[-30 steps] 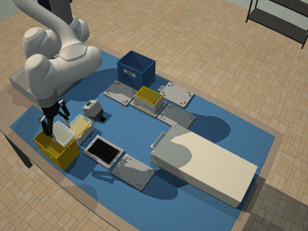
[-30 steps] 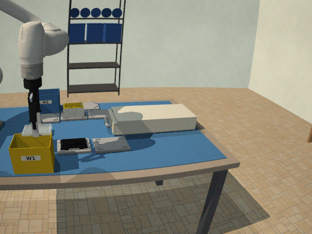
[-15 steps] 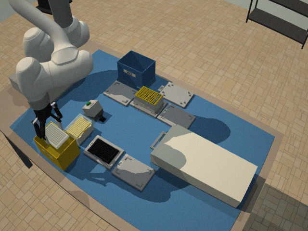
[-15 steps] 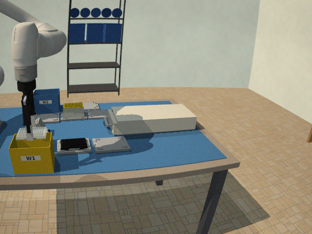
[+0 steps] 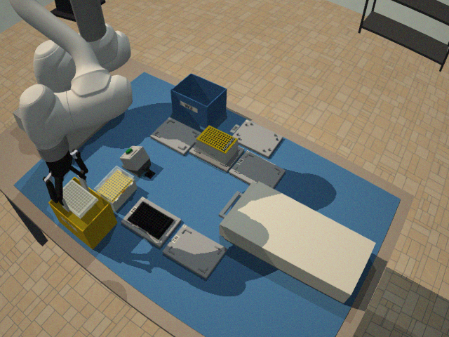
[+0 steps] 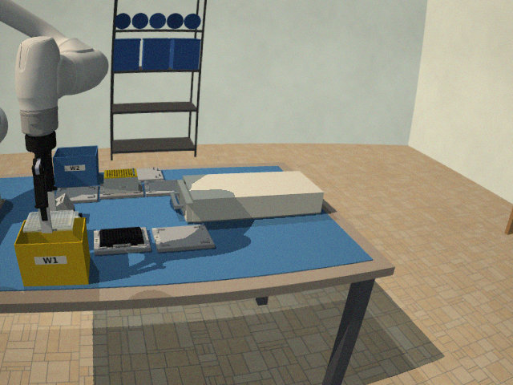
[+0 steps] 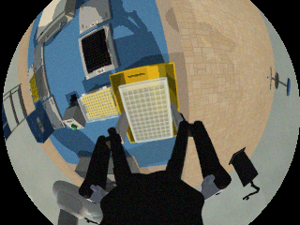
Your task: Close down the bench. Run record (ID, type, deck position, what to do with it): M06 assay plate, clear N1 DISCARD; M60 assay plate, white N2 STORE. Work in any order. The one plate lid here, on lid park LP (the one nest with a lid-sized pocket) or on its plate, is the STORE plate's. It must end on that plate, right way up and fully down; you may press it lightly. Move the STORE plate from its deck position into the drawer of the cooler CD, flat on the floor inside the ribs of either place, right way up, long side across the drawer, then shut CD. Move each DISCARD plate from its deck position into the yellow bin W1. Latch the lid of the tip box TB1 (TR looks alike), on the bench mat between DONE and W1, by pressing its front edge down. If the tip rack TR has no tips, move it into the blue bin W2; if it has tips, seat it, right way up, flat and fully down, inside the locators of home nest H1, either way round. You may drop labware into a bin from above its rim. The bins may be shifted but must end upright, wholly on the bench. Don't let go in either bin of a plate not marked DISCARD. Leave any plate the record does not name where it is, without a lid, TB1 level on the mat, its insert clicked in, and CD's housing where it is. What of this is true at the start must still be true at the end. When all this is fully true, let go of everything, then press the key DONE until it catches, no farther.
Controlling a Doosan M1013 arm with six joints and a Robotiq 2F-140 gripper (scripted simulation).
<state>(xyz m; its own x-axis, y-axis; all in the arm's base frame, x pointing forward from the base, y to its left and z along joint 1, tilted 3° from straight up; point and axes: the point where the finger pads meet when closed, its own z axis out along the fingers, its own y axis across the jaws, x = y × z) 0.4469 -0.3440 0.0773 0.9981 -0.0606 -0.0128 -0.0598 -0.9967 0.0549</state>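
Right now the clear plate is 2 cm below my hand. From my hand the other things lie so: yellow bin W1: 13 cm below; then done key box: 29 cm to the left, 11 cm below, 1 cm behind; then black plate: 19 cm ahead, 15 cm below, 12 cm to the left.
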